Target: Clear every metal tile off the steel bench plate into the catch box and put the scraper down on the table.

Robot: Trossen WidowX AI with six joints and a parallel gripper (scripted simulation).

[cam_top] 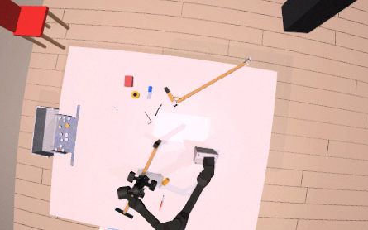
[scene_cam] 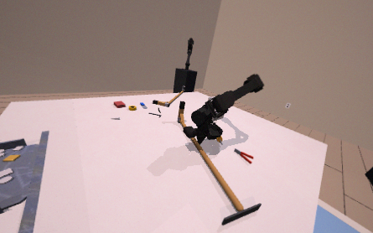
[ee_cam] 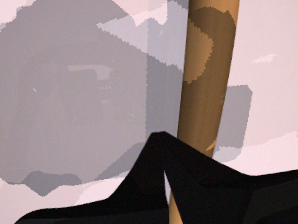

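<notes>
The yellow tool is 13 cm behind my gripper tip, 5 cm to the left of it and 1 cm above it. Round my gripper tip: hex key 39 cm to the right, 3 cm behind, 1 cm below; yellow ring 56 cm to the right, 6 cm ahead; blue-white piece 58 cm to the right, 3 cm behind, 1 cm below.
</notes>
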